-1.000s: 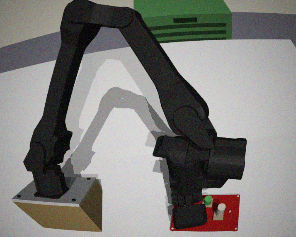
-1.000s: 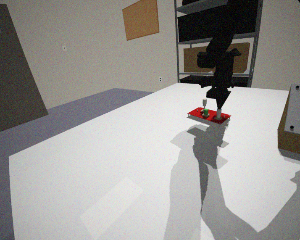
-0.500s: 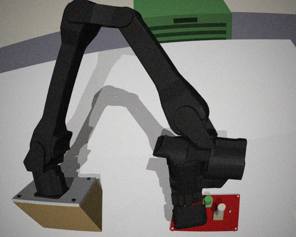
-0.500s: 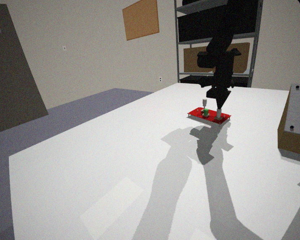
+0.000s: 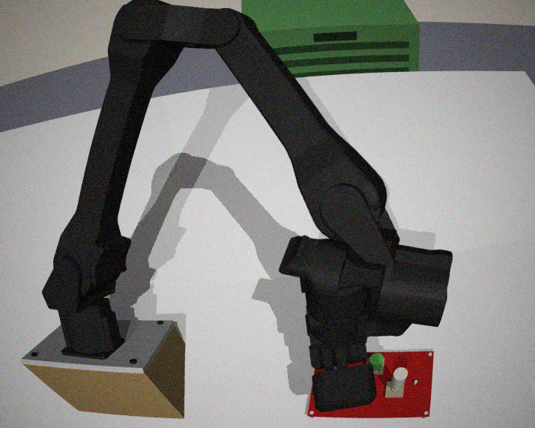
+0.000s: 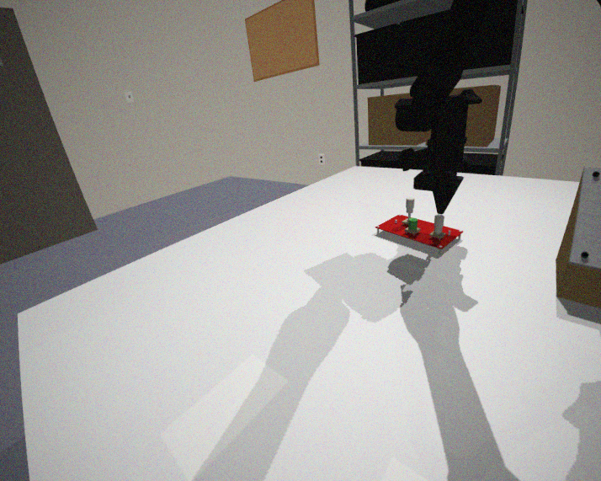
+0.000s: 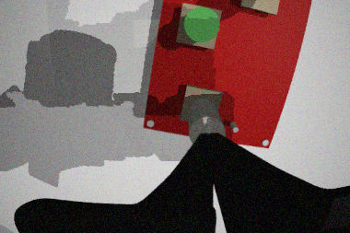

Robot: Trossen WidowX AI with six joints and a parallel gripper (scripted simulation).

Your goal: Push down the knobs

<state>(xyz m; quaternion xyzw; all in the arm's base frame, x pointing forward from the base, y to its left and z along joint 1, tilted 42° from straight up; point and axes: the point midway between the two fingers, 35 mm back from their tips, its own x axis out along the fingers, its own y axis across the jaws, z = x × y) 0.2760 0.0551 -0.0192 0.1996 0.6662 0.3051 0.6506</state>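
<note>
Now: gripper tip 8 cm short of the white knob, 3 cm to the left of it and 1 cm above it.
</note>
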